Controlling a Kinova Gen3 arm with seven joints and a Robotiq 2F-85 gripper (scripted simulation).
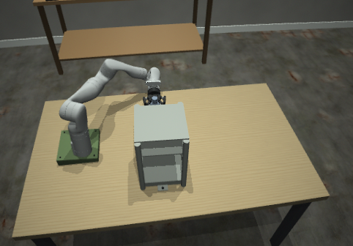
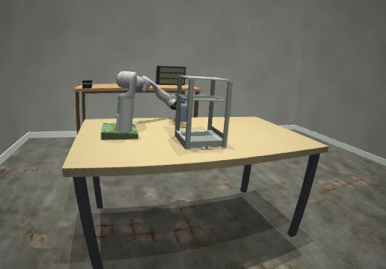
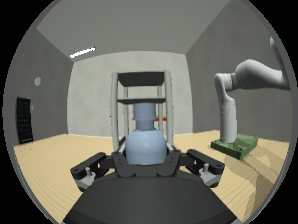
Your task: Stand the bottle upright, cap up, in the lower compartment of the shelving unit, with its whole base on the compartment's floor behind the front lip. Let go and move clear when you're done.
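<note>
Right now the grey shelving unit is 32 cm to the right of my hand, 5 cm above it and 1 cm ahead of it. The rest, counted from my hand: pale blue bottle 1 cm above.
</note>
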